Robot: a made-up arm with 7 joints.
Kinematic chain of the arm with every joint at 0, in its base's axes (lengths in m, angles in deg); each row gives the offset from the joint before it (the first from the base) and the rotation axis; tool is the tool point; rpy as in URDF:
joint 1: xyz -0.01 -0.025 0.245 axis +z
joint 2: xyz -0.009 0 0.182 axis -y
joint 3: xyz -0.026 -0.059 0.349 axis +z
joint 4: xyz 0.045 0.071 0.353 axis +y
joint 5: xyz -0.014 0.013 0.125 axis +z
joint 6: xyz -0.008 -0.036 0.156 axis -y
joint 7: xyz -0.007 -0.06 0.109 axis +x
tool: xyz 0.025 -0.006 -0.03 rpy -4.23 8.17 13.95
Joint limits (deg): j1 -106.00..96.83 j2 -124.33..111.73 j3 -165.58..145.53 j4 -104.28..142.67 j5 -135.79..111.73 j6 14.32..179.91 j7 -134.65..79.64
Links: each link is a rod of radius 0.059 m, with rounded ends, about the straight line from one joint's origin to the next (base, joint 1, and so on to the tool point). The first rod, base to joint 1, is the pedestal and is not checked.
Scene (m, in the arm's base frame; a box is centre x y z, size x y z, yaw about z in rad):
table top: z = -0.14
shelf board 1: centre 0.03 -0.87 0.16 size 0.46 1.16 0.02 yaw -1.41
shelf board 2: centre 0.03 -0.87 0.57 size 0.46 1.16 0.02 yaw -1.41
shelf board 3: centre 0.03 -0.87 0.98 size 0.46 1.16 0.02 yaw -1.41
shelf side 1: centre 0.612 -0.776 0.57 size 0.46 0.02 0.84 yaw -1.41
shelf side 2: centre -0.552 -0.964 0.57 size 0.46 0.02 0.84 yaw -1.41
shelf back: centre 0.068 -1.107 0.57 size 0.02 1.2 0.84 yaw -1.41
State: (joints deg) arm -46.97 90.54 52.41 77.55 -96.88 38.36 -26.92
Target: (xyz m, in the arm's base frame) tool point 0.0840 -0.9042 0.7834
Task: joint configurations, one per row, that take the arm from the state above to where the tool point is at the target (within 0.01 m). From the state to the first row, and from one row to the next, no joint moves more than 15 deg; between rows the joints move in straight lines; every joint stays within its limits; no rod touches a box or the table.
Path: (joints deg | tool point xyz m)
1: -54.35 77.15 45.69 85.69 -101.74 39.13 -24.20 | -0.2095 0.8180 0.7501
2: -61.73 63.77 38.96 93.83 -106.61 39.89 -21.48 | -0.0239 0.6834 0.9444
3: -69.11 50.38 32.24 101.97 -111.47 40.66 -18.76 | 0.1252 0.4758 1.0697
4: -76.48 36.99 25.51 110.11 -116.34 41.42 -16.04 | 0.2128 0.2303 1.1194
5: -83.86 23.61 18.79 118.25 -121.20 42.19 -13.31 | 0.2308 -0.0120 1.0986
6: -91.24 10.22 12.06 126.39 -126.06 42.95 -10.59 | 0.1878 -0.2156 1.0217
7: -98.62 -3.17 5.34 134.53 -130.93 43.72 -7.87 | 0.1047 -0.3571 0.9092
8: -106.00 -16.56 -1.39 142.67 -135.79 44.48 -5.15 | 0.0072 -0.4306 0.7834
9: -103.13 -22.80 0.88 130.14 -126.29 41.32 -10.41 | 0.0048 -0.5450 0.7861
10: -100.27 -29.04 3.14 117.62 -116.80 38.16 -15.68 | 0.0146 -0.6518 0.7893
11: -97.40 -35.29 5.40 105.09 -107.30 35.00 -20.94 | 0.0336 -0.7484 0.7913
12: -94.53 -41.53 7.67 92.57 -97.81 31.84 -26.21 | 0.0579 -0.8327 0.7902
13: -91.66 -47.78 9.93 80.04 -88.31 28.68 -31.47 | 0.0841 -0.9042 0.7834

